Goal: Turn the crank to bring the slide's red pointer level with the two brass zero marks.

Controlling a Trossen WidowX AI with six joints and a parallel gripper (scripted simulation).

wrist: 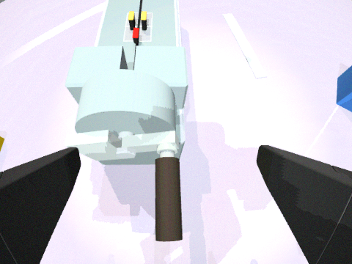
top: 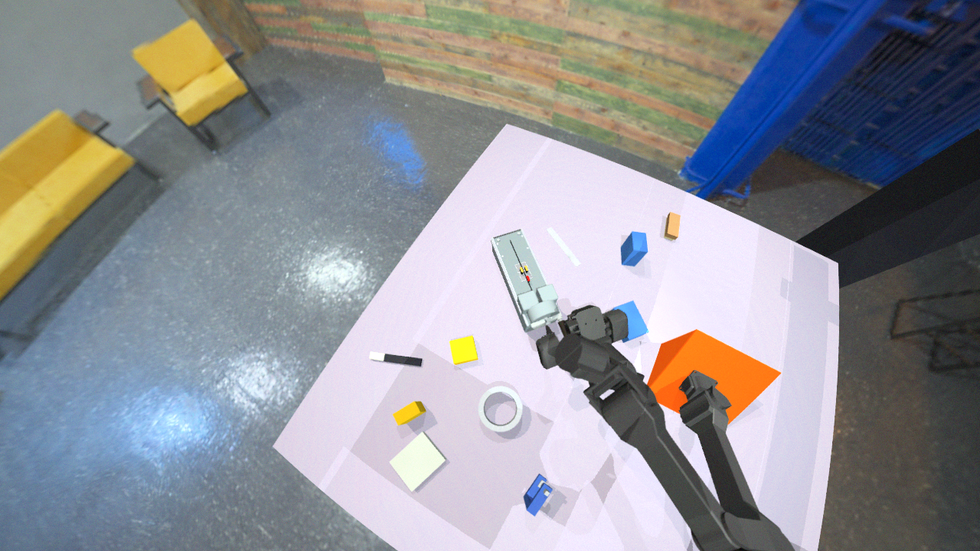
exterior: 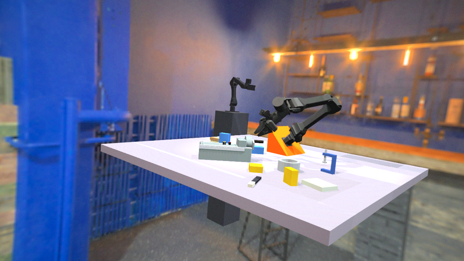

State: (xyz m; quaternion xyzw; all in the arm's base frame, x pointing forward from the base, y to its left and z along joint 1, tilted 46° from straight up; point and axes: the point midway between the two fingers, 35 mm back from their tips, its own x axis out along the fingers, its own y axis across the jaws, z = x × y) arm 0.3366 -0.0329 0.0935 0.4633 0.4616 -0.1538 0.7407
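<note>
Right now my gripper tip is 1 cm past the brown crank handle, 1 cm to the right of it and 4 cm above it. Round my gripper tip: metal strip: 9 cm ahead, 25 cm to the right, 13 cm below; blue clamp: 12 cm behind, 35 cm to the left, 8 cm below; red pointer: 12 cm ahead, 7 cm to the right, 5 cm below.
</note>
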